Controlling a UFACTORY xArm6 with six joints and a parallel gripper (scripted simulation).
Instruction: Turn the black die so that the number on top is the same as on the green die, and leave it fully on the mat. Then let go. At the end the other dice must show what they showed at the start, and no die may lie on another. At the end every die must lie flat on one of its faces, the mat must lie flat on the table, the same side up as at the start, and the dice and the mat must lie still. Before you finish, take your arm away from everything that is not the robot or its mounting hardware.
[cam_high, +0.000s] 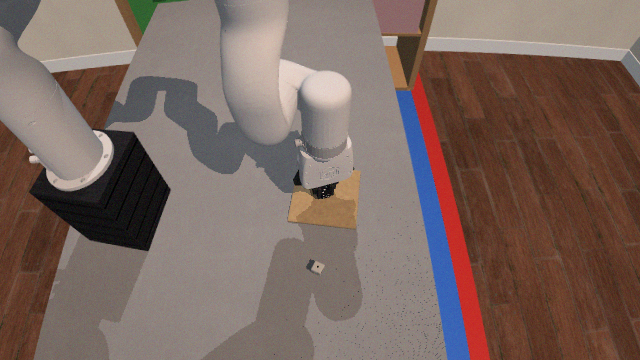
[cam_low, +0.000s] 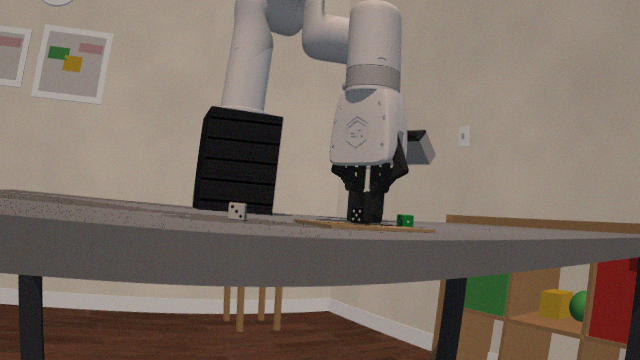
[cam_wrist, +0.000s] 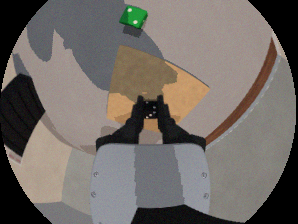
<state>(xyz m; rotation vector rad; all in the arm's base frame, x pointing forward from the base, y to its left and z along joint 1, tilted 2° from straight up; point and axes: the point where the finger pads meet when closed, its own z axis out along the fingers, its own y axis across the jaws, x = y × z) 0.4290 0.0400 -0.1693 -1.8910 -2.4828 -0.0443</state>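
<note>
My gripper is now 10 mm to the left of the tan mat and 30 mm above it. Also, from my hand: green die: 40 mm behind, 110 mm to the left, 20 mm below; then black die: 10 mm to the right, 10 mm below; then white die: 20 mm behind, 170 mm to the right, 20 mm below.
</note>
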